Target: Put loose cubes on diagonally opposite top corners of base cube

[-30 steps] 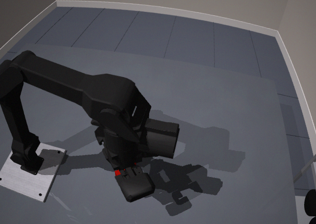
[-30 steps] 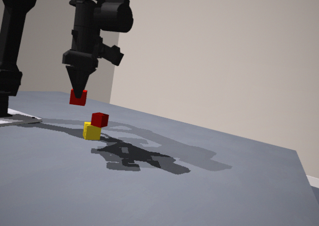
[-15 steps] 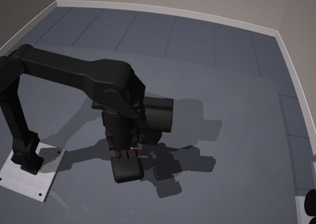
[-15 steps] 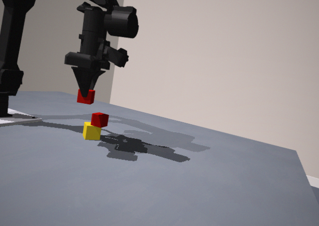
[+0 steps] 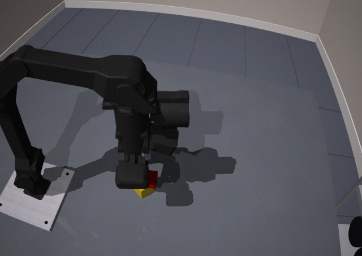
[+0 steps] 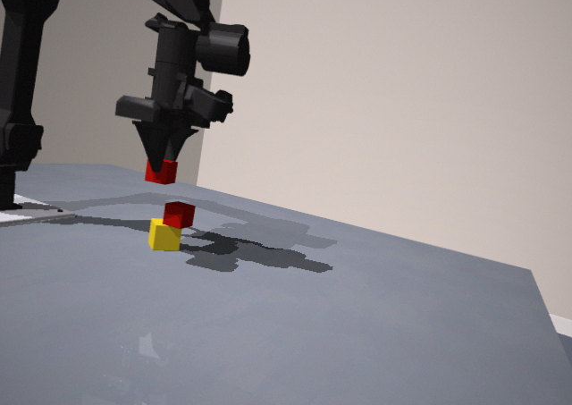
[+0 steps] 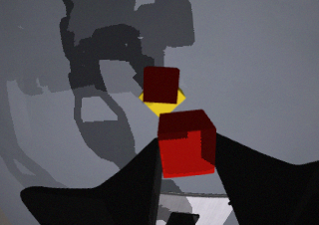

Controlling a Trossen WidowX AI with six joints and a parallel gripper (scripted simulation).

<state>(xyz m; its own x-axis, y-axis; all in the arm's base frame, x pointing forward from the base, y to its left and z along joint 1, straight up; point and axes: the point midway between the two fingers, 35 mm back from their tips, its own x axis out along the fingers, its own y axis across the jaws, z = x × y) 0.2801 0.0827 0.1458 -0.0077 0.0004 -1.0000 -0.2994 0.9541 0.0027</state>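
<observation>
Now: gripper tip 10 cm above the yellow base cube, 2 cm to the right of it and 1 cm short of it.
</observation>
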